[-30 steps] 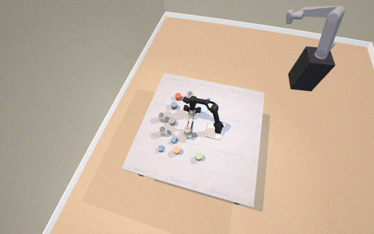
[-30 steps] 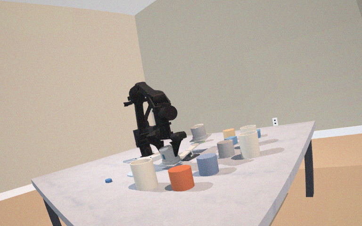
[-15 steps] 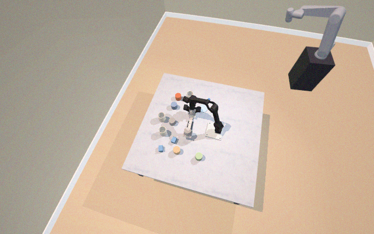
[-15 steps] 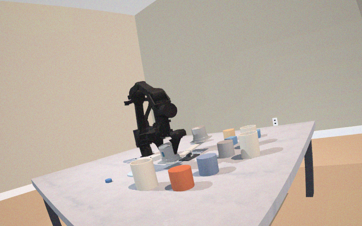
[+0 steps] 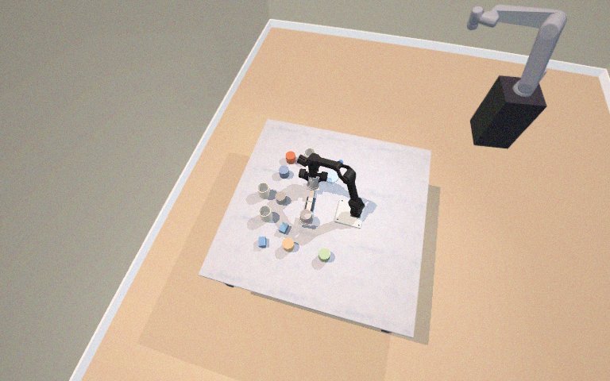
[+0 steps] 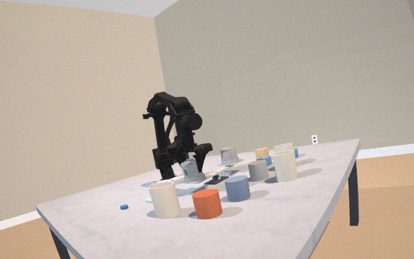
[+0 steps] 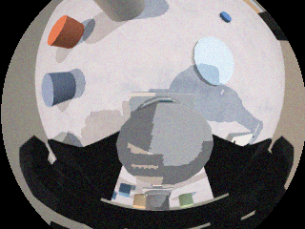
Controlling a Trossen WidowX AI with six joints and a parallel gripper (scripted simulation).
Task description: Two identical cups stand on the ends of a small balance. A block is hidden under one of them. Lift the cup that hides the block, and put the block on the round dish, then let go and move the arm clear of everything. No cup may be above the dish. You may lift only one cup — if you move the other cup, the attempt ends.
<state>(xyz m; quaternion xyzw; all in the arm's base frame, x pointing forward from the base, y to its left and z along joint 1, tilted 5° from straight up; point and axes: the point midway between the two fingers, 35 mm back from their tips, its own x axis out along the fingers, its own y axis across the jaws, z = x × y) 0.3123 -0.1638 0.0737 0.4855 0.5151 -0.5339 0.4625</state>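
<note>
Now: gripper tip 10 mm to the right of the teal block and 10 mm above it. The rest, counted from my gripper tip: small balance 140 mm to the left, 40 mm below, 10 mm ahead; then pale blue round dish 110 mm behind, 100 mm to the right, 70 mm below; then blue cylinder 230 mm ahead, 60 mm to the right, 40 mm below.
</note>
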